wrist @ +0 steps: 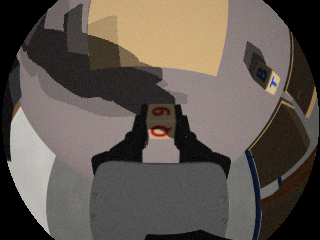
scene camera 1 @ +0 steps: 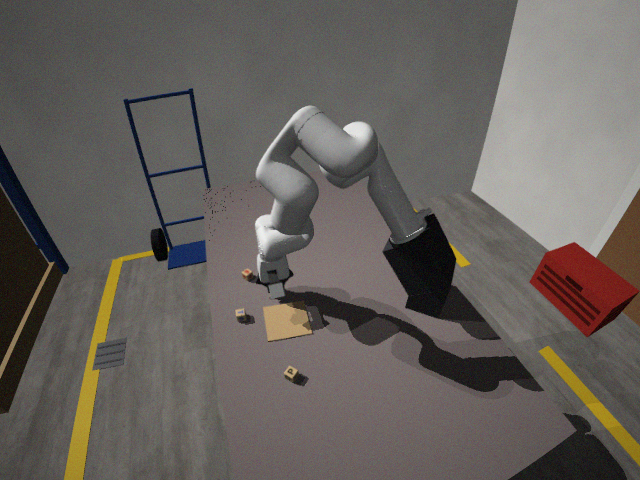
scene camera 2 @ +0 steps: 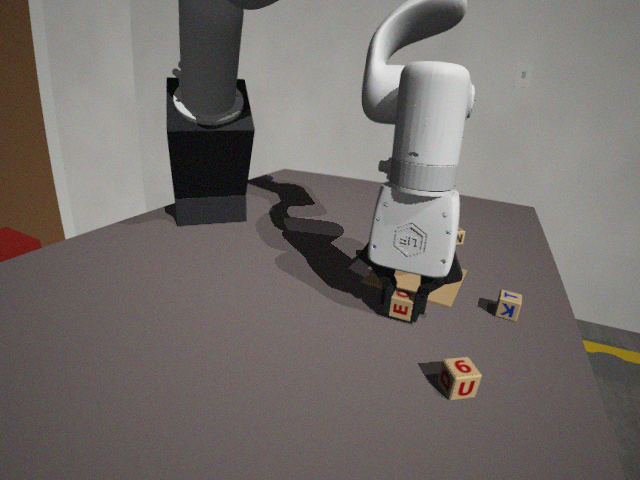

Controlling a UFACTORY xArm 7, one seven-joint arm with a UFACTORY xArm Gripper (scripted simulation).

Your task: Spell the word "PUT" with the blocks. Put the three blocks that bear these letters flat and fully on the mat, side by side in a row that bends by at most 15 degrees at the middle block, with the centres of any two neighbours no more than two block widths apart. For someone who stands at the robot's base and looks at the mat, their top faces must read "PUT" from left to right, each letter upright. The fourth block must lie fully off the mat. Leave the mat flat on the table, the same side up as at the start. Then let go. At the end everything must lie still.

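You'd see the gripper in the pictures here, and it's there in the wrist view and in scene camera 1 too. There's also a tan mat in the pictures.
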